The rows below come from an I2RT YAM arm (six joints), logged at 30 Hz.
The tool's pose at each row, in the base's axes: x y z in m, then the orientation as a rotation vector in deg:
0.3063 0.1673 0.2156 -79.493 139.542 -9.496
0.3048 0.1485 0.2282 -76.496 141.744 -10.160
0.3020 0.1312 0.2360 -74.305 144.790 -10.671
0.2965 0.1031 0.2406 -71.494 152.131 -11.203
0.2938 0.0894 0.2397 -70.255 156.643 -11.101
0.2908 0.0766 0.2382 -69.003 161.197 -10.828
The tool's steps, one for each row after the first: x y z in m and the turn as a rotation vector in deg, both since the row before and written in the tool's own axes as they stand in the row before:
0.0139 -0.0118 -0.0135 0.434 0.998 2.444
0.0141 -0.0094 -0.0090 -0.295 1.932 2.158
0.0249 -0.0133 -0.0066 -1.930 5.313 3.542
0.0124 -0.0065 0.0007 -1.590 3.335 1.791
0.0117 -0.0060 0.0017 -1.717 3.354 1.739

